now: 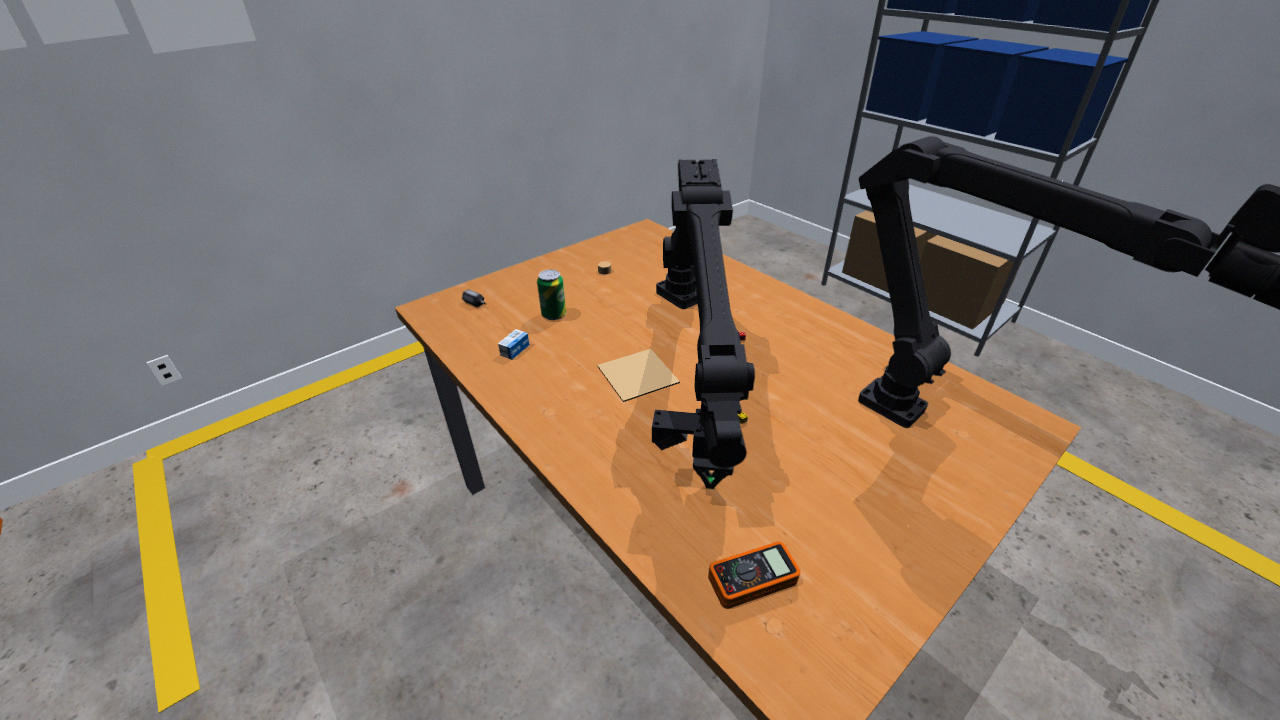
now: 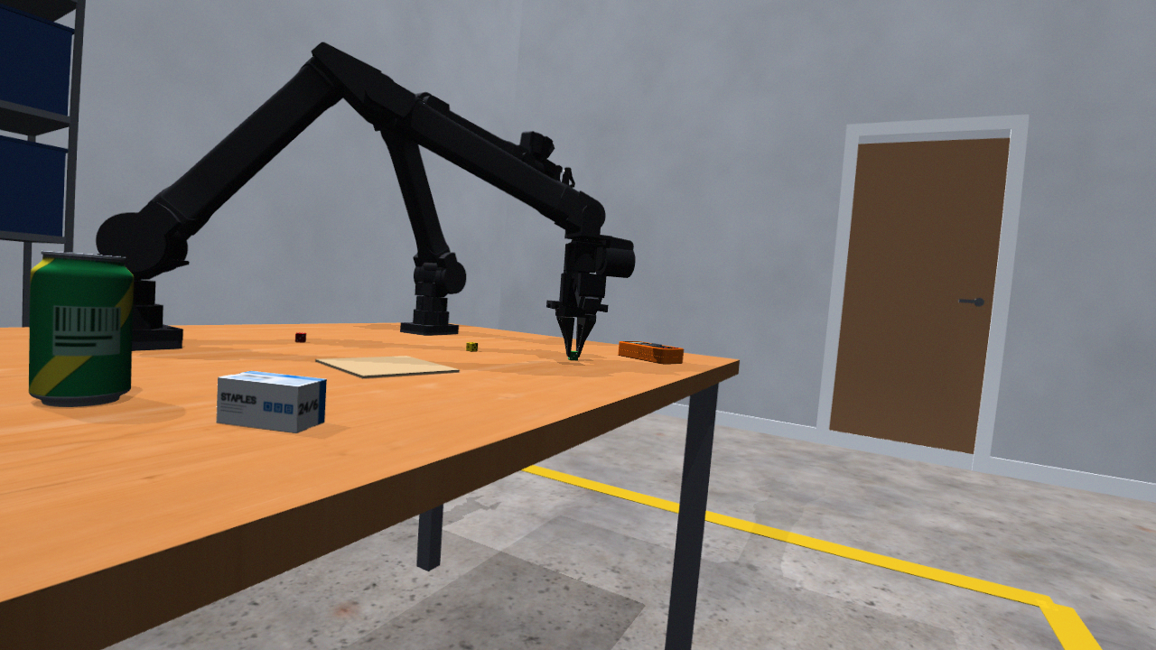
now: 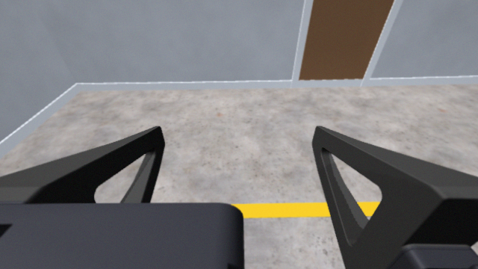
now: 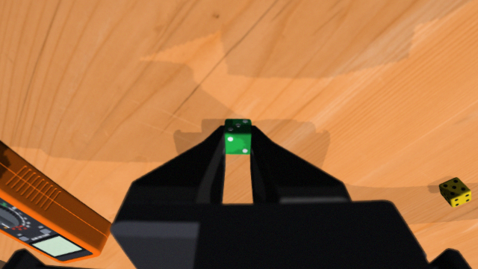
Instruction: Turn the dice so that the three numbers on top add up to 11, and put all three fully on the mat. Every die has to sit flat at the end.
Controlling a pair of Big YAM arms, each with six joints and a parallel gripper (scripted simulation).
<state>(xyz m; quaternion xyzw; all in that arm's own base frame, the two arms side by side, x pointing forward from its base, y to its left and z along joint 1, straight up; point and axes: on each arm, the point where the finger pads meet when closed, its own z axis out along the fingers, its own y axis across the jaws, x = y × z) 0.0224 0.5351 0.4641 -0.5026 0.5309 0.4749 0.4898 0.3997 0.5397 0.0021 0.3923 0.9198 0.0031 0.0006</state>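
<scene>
The green die lies 1 cm below my right hand. Also, from my right hand: yellow die: 18 cm behind, 7 cm to the right, 1 cm below; tan mat: 12 cm behind, 33 cm to the right, 1 cm below; red die: 41 cm behind, 25 cm to the right, 1 cm below.
</scene>
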